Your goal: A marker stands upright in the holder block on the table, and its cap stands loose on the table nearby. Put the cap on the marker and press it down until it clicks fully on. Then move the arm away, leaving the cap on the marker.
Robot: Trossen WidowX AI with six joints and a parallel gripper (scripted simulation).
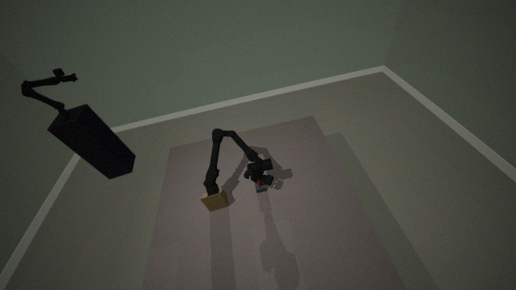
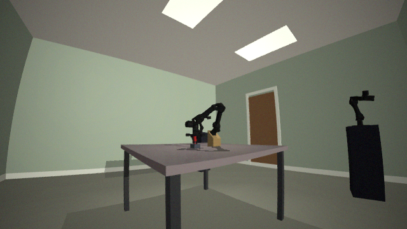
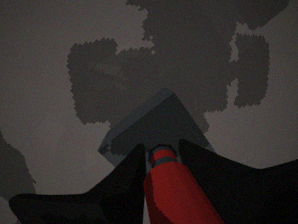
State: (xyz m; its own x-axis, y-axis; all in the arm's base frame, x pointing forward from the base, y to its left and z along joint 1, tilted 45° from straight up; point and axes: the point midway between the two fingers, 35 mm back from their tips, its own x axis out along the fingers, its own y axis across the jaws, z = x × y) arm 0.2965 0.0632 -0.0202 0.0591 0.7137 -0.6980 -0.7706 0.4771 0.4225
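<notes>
Right now my gripper tip is 1 cm past the holder block, 1 cm to the left of it and 2 cm above it. The rest, counted from my gripper tip: red cap 1 cm to the right, 5 cm above.
</notes>
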